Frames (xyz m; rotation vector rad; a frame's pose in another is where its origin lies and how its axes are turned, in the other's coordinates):
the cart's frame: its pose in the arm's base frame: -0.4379 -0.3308 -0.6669 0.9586 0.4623 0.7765
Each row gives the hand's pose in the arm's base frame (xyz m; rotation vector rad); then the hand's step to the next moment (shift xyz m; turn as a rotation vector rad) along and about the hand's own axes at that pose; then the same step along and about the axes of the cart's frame.
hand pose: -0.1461 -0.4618 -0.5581 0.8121 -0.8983 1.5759
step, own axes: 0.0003 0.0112 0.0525 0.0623 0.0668 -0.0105
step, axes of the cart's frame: -0.0422 0.0077 0.0323 -0.0273 0.0743 -0.0468
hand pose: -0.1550 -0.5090 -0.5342 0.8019 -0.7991 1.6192
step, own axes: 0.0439 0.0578 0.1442 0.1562 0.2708 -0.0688
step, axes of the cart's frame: -0.1164 0.0769 0.0813 -0.1222 0.2048 -0.2136
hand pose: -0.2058 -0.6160 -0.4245 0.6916 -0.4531 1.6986
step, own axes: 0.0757 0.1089 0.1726 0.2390 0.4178 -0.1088
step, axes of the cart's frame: -0.1157 0.1636 0.0851 -0.1884 0.3132 -0.3315
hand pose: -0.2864 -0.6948 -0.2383 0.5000 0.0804 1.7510
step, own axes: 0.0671 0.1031 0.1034 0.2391 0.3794 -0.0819
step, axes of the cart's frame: -0.0334 0.1557 0.0217 -0.1565 0.3078 -0.2976
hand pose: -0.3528 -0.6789 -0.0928 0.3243 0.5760 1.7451
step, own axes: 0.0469 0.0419 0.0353 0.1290 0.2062 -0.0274
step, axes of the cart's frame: 0.0152 0.0678 -0.0193 -0.0776 0.1772 -0.1499
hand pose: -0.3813 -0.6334 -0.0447 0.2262 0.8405 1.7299
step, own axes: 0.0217 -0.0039 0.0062 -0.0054 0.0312 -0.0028
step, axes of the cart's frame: 0.0166 0.0049 -0.0149 -0.0226 0.0223 -0.0007
